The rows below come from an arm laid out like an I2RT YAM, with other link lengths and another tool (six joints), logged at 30 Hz.
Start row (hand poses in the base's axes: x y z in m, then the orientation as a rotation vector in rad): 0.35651, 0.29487, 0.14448, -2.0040, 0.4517, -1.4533
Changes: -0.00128, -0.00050, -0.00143, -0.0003, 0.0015, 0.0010; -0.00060, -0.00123, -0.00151, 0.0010, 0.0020, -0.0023; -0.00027, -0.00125, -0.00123, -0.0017, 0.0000, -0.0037; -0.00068, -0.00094, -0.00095, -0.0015, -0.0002, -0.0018; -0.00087, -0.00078, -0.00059, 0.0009, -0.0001, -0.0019; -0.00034, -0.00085, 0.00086, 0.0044, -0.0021, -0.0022; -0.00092, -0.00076, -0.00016, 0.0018, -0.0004, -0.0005; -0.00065, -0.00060, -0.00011, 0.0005, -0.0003, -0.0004; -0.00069, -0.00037, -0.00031, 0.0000, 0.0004, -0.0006; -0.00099, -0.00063, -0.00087, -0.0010, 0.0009, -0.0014; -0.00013, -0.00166, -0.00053, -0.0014, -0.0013, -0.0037; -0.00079, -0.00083, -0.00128, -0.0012, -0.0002, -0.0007; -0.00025, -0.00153, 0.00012, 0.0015, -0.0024, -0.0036; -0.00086, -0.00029, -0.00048, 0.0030, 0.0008, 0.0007; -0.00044, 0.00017, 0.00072, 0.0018, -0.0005, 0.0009; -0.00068, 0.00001, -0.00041, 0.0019, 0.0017, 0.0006; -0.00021, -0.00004, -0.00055, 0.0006, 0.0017, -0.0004; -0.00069, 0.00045, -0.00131, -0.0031, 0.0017, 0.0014; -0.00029, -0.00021, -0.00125, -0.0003, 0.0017, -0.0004; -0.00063, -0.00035, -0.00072, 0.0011, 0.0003, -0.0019
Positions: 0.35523, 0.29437, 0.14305, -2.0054, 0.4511, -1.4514; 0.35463, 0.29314, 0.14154, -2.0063, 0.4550, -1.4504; 0.35436, 0.29189, 0.14031, -2.0078, 0.4579, -1.4535; 0.35368, 0.29095, 0.13936, -2.0089, 0.4588, -1.4555; 0.35281, 0.29017, 0.13877, -2.0082, 0.4614, -1.4563; 0.35247, 0.28932, 0.13963, -2.0031, 0.4657, -1.4574; 0.35155, 0.28856, 0.13947, -2.0014, 0.4672, -1.4572; 0.35090, 0.28796, 0.13936, -2.0008, 0.4678, -1.4575; 0.35021, 0.28759, 0.13905, -2.0012, 0.4686, -1.4575; 0.34922, 0.28696, 0.13818, -2.0028, 0.4698, -1.4580; 0.34909, 0.28530, 0.13765, -2.0030, 0.4723, -1.4622; 0.34830, 0.28447, 0.13637, -2.0038, 0.4722, -1.4634; 0.34805, 0.28294, 0.13649, -2.0008, 0.4760, -1.4670; 0.34719, 0.28265, 0.13601, -1.9991, 0.4775, -1.4643; 0.34675, 0.28282, 0.13673, -1.9973, 0.4775, -1.4633; 0.34607, 0.28283, 0.13632, -1.9972, 0.4788, -1.4604; 0.34586, 0.28279, 0.13577, -1.9981, 0.4803, -1.4587; 0.34517, 0.28324, 0.13446, -2.0019, 0.4775, -1.4579; 0.34488, 0.28303, 0.13321, -2.0035, 0.4785, -1.4567; 0.34425, 0.28268, 0.13249, -2.0030, 0.4814, -1.4570
